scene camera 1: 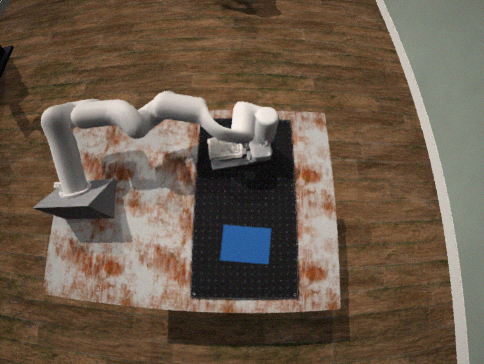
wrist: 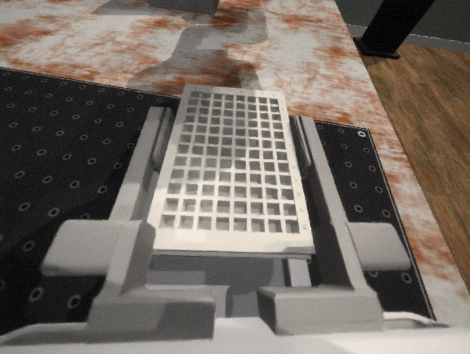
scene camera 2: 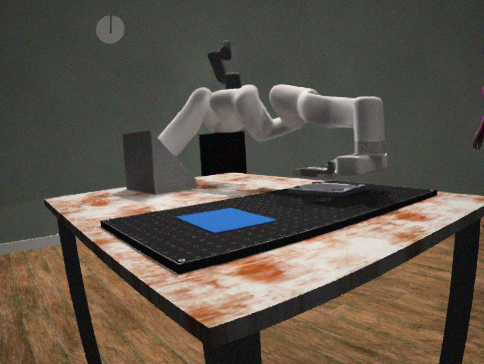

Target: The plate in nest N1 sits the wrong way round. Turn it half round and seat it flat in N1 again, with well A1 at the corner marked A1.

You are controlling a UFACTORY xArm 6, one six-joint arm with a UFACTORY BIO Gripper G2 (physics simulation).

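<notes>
The white plate [scene camera 1: 225, 149] [wrist: 235, 165] with its grid of square wells is level between the fingers of my gripper [scene camera 2: 314, 171]. The gripper is shut on its two long sides. Small marks run along the plate's right edge in the wrist view; they are too small to read. The grey nest N1 [scene camera 1: 220, 164] [scene camera 2: 327, 188] lies on the black board below the plate. A gap shows between gripper and nest in scene camera 2. The plate covers most of the nest in the wrist view, and the corner mark A1 does not show.
The black perforated board [scene camera 1: 210, 200] [scene camera 2: 150, 235] [wrist: 60, 130] lies on the rust-stained white table [scene camera 1: 150, 240]. A flat blue rectangle [scene camera 1: 246, 244] [scene camera 2: 226, 220] lies on the board, well apart from the nest. The arm's grey wedge base [scene camera 1: 80, 202] [scene camera 2: 155, 165] stands at the table's far side.
</notes>
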